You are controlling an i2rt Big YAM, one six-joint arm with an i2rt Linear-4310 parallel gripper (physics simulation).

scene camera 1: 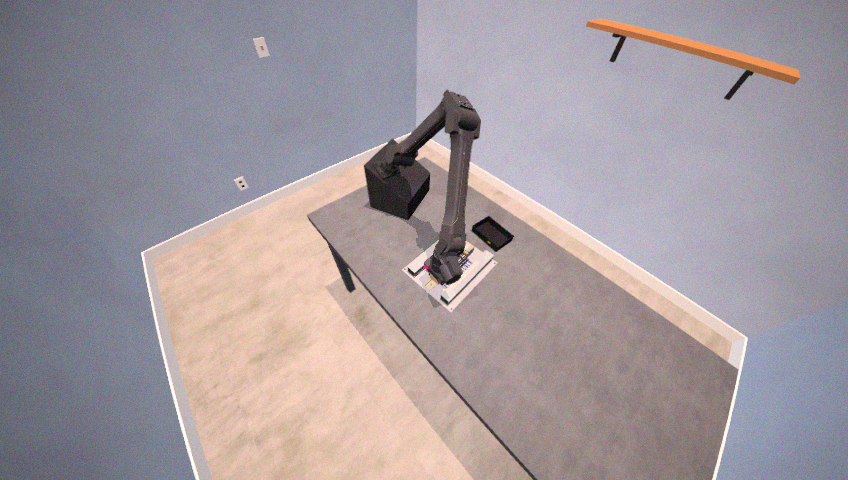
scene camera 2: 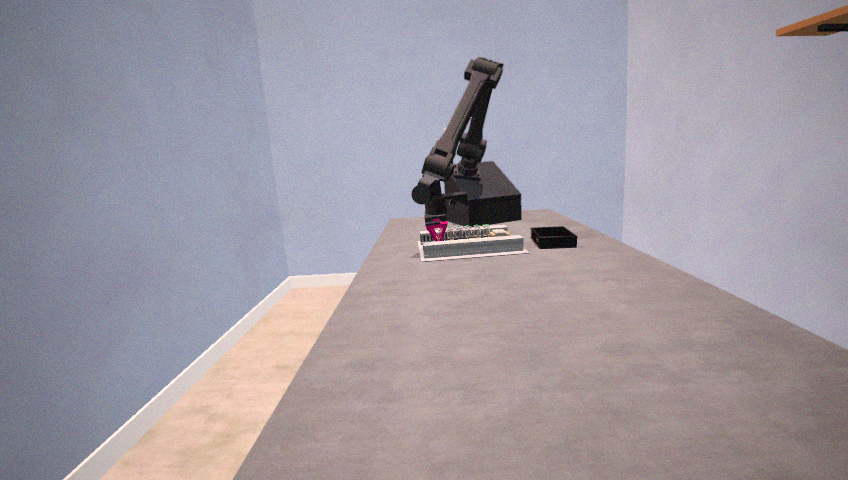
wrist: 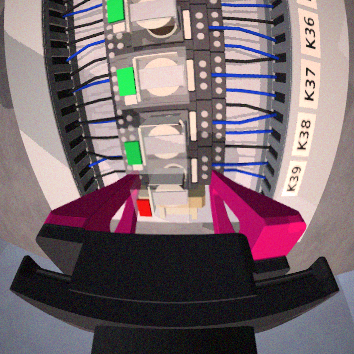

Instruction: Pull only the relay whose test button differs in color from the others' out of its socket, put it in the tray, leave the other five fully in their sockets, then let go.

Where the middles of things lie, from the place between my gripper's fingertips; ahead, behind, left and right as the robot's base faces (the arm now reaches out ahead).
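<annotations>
The red-button relay (wrist: 161, 197) is 20 mm above my hand and 10 mm to the left of it. Going by their middles, the red-button relay is the nearest to my hand of the things named here. There is also the white panel (scene camera 1: 423, 277), which is 20 mm below my hand, 90 mm to the left of it and 10 mm behind it.
</annotations>
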